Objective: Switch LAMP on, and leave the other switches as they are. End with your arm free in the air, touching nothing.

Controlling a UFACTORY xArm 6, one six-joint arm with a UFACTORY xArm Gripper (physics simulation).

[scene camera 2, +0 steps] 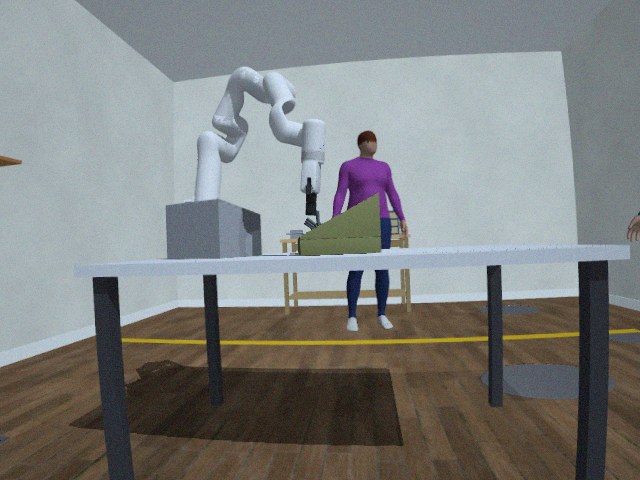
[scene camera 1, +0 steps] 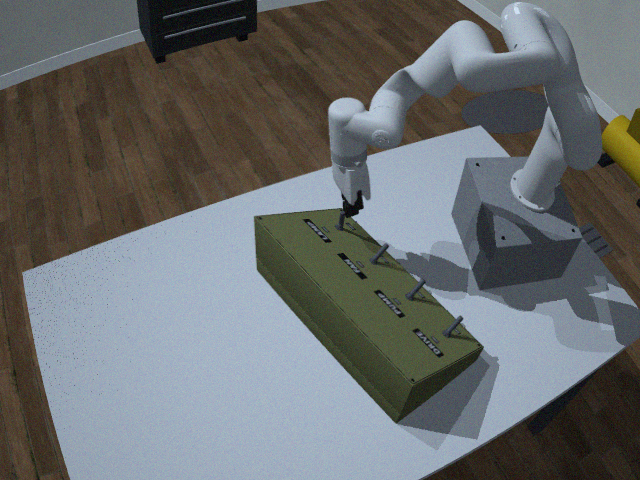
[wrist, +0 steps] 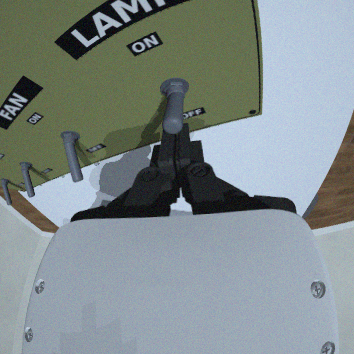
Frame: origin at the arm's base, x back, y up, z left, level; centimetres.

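Seen in the pictures: gripper, fingertip midpoint: [scene camera 2: 310, 215] [scene camera 1: 351, 214] [wrist: 178, 142]; arm's base, origin of the base link: [scene camera 2: 205, 209] [scene camera 1: 532, 190].
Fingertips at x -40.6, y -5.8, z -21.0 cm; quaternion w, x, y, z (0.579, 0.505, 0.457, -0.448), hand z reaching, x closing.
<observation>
Offsets run from my fingertips to a thing's middle.
A green sloped switch box @(dx -8.8, dy -6.3, dz +18.1 cm) [scene camera 1: 315, 258] [scene camera 2: 354, 227] [wrist: 215, 60] carries four grey levers. The LAMP lever @(dx -2.2, dy -0.8, dz -0.4 cm) [scene camera 1: 340, 221] [scene camera 2: 318, 217] [wrist: 174, 107] stands more upright than the others, and its tip points slightly toward OFF. The FAN lever @(dx -0.2, dy -1.5, dz +11.5 cm) [scene camera 1: 379, 253] [wrist: 72, 157], PUMP lever @(dx +0.6, dy -1.5, dz +23.5 cm) [scene camera 1: 415, 289] [wrist: 27, 180] and DRIVE lever @(dx +1.4, dy -1.5, dz +35.5 cm) [scene camera 1: 453, 326] [wrist: 6, 192] lean to their OFF side. My gripper [scene camera 1: 352, 212] [scene camera 2: 310, 212] [wrist: 178, 142] is shut and empty. Its fingertips are at the OFF side of the LAMP lever's upper end and seem to touch it; the lever partly hides them in the wrist view.
The box stands on a white table [scene camera 1: 155, 335] [scene camera 2: 465, 254]. The grey arm base [scene camera 1: 522, 258] [scene camera 2: 193, 232] stands on the levers' side of the box. A person [scene camera 2: 367, 180] in a purple top stands beyond the table. A dark drawer cabinet [scene camera 1: 199, 25] stands on the floor.
</observation>
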